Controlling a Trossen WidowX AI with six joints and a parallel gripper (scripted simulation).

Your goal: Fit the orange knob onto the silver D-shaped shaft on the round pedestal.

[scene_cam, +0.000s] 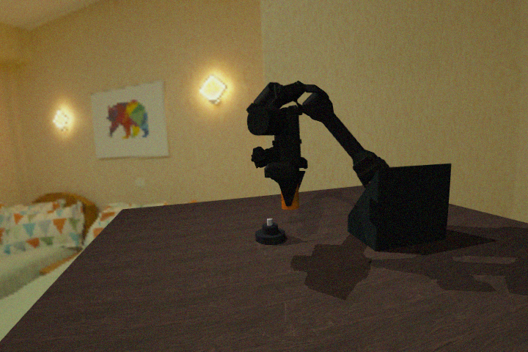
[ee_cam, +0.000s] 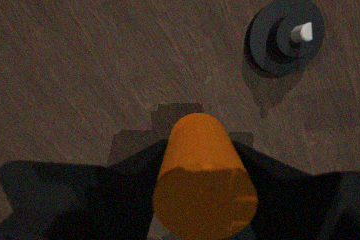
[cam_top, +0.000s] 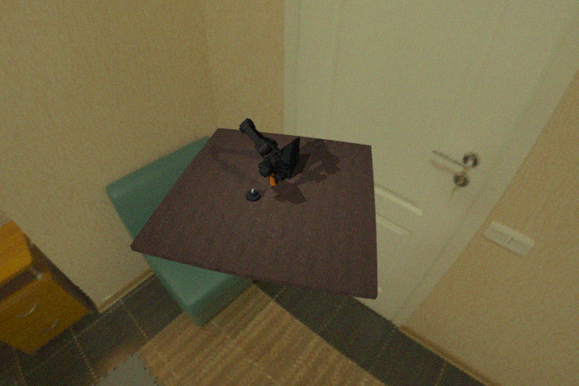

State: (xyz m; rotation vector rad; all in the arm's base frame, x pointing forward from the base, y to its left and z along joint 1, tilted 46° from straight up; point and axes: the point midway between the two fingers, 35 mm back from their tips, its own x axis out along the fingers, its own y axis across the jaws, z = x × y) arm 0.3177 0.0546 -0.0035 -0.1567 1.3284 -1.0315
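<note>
The round pedestal lies 130 mm to the right of my gripper tip, 100 mm below it and 20 mm ahead of it. Also, from my gripper tip: orange knob (30 mm above).
</note>
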